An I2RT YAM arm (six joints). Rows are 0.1 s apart.
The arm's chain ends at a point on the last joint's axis. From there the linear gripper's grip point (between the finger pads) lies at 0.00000 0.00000 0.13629 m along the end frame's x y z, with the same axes.
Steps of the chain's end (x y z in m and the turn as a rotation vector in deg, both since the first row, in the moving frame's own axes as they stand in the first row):
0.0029 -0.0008 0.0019 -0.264 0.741 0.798
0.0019 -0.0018 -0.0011 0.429 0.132 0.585
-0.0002 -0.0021 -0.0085 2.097 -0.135 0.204
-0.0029 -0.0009 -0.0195 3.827 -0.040 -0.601
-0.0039 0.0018 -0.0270 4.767 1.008 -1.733
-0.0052 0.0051 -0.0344 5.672 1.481 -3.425
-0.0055 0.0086 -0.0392 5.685 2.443 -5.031
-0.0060 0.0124 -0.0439 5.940 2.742 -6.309
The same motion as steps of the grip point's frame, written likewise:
0.0047 -0.0002 0.0019 -0.264 0.741 0.798
0.0022 -0.0028 -0.0011 0.429 0.132 0.585
-0.0005 -0.0071 -0.0086 2.097 -0.135 0.204
-0.0030 -0.0100 -0.0198 3.827 -0.040 -0.601
-0.0017 -0.0096 -0.0275 4.767 1.008 -1.733
-0.0021 -0.0085 -0.0351 5.672 1.481 -3.425
-0.0003 -0.0051 -0.0400 5.685 2.443 -5.031
-0.0003 -0.0020 -0.0448 5.940 2.742 -6.309

